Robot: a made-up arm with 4 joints. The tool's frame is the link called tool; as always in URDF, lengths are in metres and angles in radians. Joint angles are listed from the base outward.
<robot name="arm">
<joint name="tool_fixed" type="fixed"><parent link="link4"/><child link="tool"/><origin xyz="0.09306 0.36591 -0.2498" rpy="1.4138 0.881 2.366"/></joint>
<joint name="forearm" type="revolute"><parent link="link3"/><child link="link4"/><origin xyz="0.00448 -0.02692 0.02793" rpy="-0.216 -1.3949 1.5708"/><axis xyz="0 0 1"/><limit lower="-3.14" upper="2.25"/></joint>
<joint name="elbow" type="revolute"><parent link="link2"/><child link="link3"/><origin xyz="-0.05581 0.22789 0.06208" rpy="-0.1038 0.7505 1.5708"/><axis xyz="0 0 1"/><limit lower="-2.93" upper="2"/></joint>
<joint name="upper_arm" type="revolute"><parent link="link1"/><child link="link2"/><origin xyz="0.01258 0.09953 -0.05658" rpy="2.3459 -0.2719 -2.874"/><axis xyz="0 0 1"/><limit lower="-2.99" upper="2.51"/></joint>
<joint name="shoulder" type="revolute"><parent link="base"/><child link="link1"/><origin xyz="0.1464 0.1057 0.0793" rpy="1.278 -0.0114 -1.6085"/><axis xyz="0 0 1"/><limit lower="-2.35" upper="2.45"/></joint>
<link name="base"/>
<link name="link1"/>
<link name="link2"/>
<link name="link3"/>
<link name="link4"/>
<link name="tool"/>
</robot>
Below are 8 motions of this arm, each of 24 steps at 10 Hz.
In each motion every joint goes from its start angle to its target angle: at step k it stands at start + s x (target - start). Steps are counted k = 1, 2, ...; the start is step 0. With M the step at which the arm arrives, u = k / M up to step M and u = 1 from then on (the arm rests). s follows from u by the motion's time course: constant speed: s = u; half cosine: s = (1 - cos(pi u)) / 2; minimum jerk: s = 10 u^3 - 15 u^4 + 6 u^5.
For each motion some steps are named. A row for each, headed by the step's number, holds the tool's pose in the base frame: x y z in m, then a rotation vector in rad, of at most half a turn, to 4 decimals.
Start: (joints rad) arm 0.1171 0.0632 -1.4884 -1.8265
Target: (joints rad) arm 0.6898 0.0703 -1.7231 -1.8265
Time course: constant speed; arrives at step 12
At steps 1, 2, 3, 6, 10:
1: 0.0267 0.3444 0.7495 -0.7129 -1.2089 -1.9300
2: 0.0267 0.3781 0.7355 -0.7388 -1.2651 -1.9095
3: 0.0263 0.4110 0.7196 -0.7635 -1.3216 -1.8881
6: 0.0224 0.5038 0.6620 -0.8303 -1.4931 -1.8178
10: 0.0116 0.6103 0.5640 -0.9007 -1.7247 -1.7095

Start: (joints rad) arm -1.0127 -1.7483 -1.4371 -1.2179
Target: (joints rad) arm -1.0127 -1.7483 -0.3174 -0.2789
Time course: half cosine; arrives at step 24
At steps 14, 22, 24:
14: 0.1297 0.1067 0.7325 -0.6159 0.1491 -2.7754
22: 0.1672 -0.1136 0.6471 -0.4971 0.7635 -2.4081
24: 0.1708 -0.1225 0.6404 -0.4947 0.7917 -2.3879

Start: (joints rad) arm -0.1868 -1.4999 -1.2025 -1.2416
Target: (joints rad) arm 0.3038 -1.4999 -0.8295 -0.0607
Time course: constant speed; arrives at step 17
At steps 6, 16, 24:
6: -0.0010 0.6530 0.4546 -0.6352 -1.4171 -2.4656
16: -0.0341 0.4977 0.5063 -0.4826 -0.7676 -2.4648
24: -0.0317 0.4803 0.5073 -0.4793 -0.7020 -2.4635

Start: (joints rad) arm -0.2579 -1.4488 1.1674 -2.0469
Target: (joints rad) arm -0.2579 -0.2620 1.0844 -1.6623
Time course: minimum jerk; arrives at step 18
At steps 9, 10, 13, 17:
9: 0.2688 0.0305 0.7785 0.1105 -0.4100 -0.3206
10: 0.2951 -0.0234 0.7712 0.1911 -0.3443 -0.2896
13: 0.3723 -0.1443 0.7270 0.3885 -0.1783 -0.1927
17: 0.4158 -0.1946 0.6920 0.4853 -0.0949 -0.1331

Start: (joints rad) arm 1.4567 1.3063 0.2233 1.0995
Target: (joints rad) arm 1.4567 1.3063 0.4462 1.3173
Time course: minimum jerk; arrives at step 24
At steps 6, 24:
6: 0.2776 0.0074 -0.0513 1.8964 -2.1549 -0.4001
24: 0.2176 0.0070 -0.0245 1.8263 -1.8839 -0.6610

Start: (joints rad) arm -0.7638 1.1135 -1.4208 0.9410
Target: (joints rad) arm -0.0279 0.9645 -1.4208 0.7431
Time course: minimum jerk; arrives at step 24
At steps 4, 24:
4: 0.0992 -0.0877 -0.2810 0.1929 2.7599 0.6024
24: 0.1898 -0.3473 -0.0243 -0.1837 2.6325 -0.6748

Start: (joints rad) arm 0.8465 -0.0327 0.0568 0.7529
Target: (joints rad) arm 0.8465 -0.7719 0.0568 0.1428
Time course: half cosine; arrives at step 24
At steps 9, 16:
9: 0.4994 0.1191 0.3376 -1.6959 1.1717 -1.2563
16: 0.4740 0.2715 0.4304 -1.6431 0.6083 -1.4668

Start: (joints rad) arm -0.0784 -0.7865 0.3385 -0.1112
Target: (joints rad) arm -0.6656 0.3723 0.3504 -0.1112
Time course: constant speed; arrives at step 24
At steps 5, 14, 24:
5: 0.5362 -0.0800 0.4593 -0.7293 0.9397 -0.8165
14: 0.5765 -0.1885 0.3160 -0.3079 1.0815 -0.3526
24: 0.6135 -0.2005 0.1549 0.1758 1.0692 0.1651

